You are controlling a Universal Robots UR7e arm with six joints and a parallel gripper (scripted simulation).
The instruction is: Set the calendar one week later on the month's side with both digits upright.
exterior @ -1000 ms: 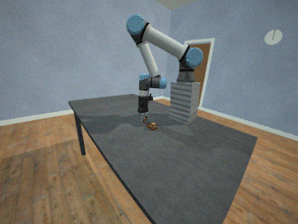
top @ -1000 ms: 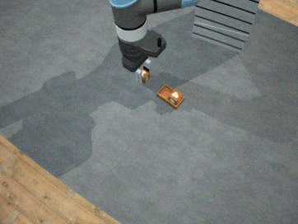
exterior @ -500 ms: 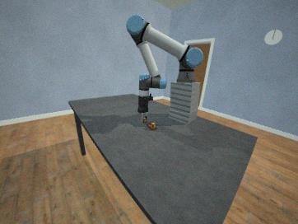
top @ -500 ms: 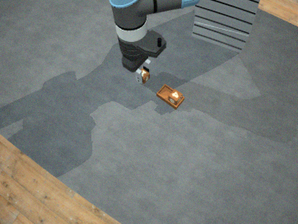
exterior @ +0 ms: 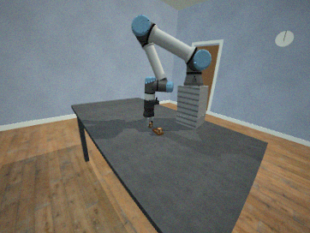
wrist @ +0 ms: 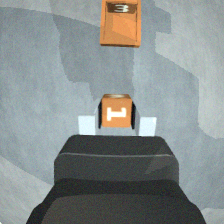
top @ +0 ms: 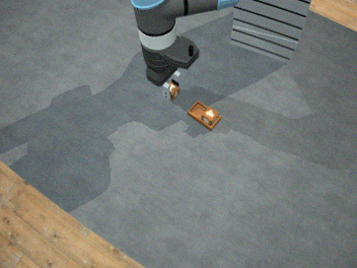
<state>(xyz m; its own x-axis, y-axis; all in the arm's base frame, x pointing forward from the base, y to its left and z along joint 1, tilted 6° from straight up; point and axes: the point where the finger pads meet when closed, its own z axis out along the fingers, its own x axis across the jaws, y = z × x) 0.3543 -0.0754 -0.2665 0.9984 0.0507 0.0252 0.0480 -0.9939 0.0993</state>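
Now: hand 110 mm to the right of the tray and 20 mm above it. From my hand the other things lie so: cube (10 mm below).
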